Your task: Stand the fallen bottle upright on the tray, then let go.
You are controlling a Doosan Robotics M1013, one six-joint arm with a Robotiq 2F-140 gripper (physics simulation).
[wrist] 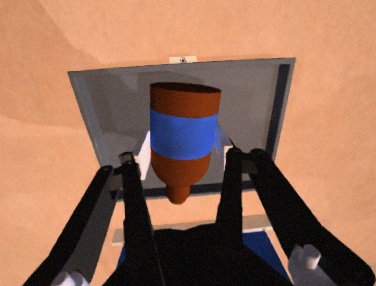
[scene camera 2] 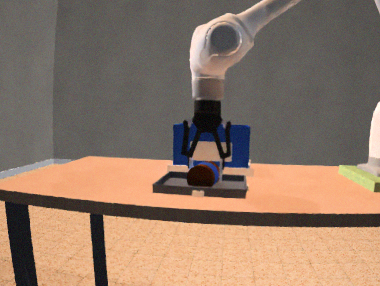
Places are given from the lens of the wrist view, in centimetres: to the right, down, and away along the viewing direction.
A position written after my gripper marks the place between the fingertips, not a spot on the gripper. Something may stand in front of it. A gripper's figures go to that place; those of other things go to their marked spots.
my gripper [wrist: 181,135]: -1, -1, 21
blue panel [wrist: 272,255]: 14, 19, 26
